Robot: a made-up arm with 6 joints.
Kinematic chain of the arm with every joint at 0, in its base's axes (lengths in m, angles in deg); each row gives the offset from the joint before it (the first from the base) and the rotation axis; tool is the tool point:
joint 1: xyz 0 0 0.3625 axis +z
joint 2: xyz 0.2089 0 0 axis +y
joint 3: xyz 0 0 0.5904 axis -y
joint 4: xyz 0 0 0.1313 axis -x
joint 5: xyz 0.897 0 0 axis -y
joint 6: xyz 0.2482 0 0 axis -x
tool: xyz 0 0 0
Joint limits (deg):
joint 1: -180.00..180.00
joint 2: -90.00..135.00
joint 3: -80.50..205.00
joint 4: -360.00..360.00
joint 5: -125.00..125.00
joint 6: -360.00..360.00
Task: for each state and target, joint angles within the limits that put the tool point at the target. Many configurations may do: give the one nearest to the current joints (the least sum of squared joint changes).
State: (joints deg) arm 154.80 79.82 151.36 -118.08 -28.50 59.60
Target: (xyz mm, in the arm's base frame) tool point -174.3 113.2 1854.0
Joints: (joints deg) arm 138.08 44.85 148.75 -119.88 -8.61 59.60
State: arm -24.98 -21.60 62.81 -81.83 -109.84 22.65
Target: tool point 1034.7 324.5 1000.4
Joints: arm 6.50 6.99 7.20 -68.13 -117.02 22.65
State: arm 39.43 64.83 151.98 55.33 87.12 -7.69
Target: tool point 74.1 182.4 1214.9
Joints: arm 24.20 69.98 182.15 34.39 104.09 -7.69
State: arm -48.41 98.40 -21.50 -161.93 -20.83 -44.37
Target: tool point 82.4 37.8 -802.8
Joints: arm -41.07 117.90 -22.76 -144.69 -35.17 -44.37
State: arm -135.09 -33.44 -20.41 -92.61 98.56 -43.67
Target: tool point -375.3 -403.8 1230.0
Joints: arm -107.53 -44.29 -19.82 -94.08 107.42 -43.67
